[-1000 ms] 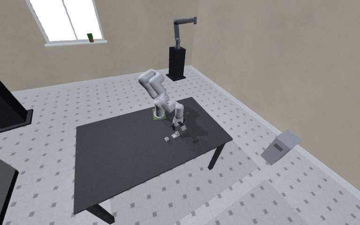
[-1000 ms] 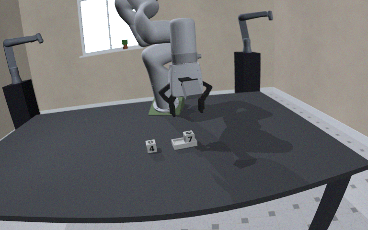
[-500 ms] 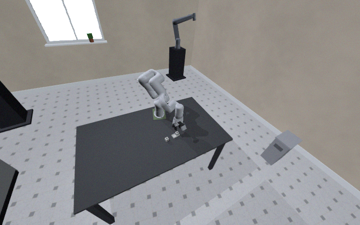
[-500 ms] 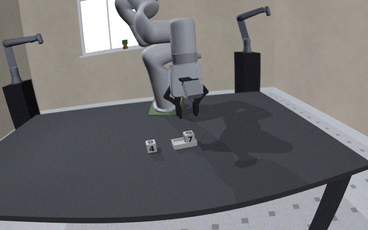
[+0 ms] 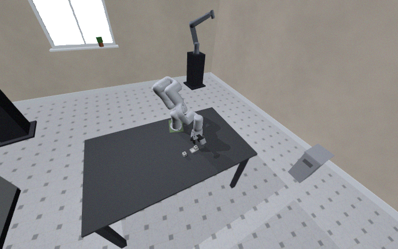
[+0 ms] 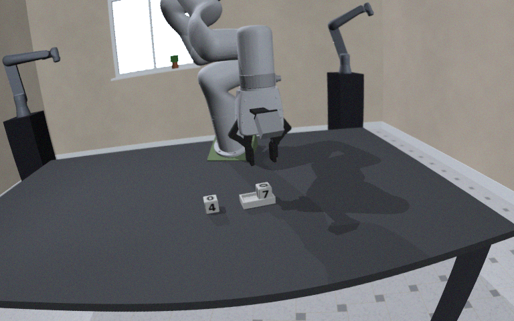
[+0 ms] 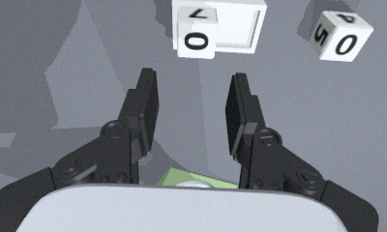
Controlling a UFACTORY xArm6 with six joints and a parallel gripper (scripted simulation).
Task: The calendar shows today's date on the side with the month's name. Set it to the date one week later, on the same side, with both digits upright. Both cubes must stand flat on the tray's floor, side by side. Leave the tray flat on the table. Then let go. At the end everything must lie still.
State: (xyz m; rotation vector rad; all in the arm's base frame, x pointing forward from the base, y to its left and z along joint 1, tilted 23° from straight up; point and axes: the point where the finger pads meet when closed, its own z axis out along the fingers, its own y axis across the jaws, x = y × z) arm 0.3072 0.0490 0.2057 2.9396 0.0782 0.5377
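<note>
Now: the white calendar tray 110 mm below my hand and 20 mm to the right of it.
</note>
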